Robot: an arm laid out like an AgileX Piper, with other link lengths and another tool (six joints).
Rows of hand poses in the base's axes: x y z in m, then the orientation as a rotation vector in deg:
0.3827 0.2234 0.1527 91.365 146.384 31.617
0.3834 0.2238 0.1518 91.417 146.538 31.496
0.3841 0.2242 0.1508 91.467 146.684 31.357
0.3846 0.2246 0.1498 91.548 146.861 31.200
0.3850 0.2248 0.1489 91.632 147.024 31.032
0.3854 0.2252 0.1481 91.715 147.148 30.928
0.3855 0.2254 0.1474 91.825 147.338 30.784
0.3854 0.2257 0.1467 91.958 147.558 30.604
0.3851 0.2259 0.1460 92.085 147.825 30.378
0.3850 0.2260 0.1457 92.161 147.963 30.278
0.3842 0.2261 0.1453 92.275 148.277 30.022
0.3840 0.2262 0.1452 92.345 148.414 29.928
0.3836 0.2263 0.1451 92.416 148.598 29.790
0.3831 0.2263 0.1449 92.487 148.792 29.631
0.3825 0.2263 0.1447 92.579 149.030 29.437
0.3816 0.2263 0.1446 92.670 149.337 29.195
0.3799 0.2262 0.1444 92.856 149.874 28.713
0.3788 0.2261 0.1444 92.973 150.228 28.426
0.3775 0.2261 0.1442 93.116 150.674 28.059
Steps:
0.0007 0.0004 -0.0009 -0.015 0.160 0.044
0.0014 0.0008 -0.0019 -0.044 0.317 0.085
0.0019 0.0012 -0.0029 -0.065 0.516 0.125
0.0023 0.0014 -0.0038 -0.097 0.709 0.157
0.0027 0.0018 -0.0046 -0.100 0.861 0.173
0.0028 0.0020 -0.0053 -0.100 1.082 0.208
0.0027 0.0023 -0.0060 -0.107 1.344 0.244
0.0024 0.0025 -0.0067 -0.129 1.645 0.304
0.0023 0.0026 -0.0070 -0.126 1.803 0.331
0.0015 0.0027 -0.0074 -0.155 2.136 0.417
0.0013 0.0028 -0.0075 -0.150 2.289 0.447
0.0009 0.0029 -0.0076 -0.158 2.484 0.496
0.0004 0.0029 -0.0078 -0.176 2.690 0.549
-0.0002 0.0029 -0.0080 -0.194 2.946 0.612
-0.0011 0.0029 -0.0081 -0.221 3.259 0.706
-0.0028 0.0028 -0.0083 -0.294 3.834 0.856
-0.0039 0.0027 -0.0083 -0.323 4.204 0.958
-0.0052 0.0027 -0.0085 -0.364 4.669 1.089

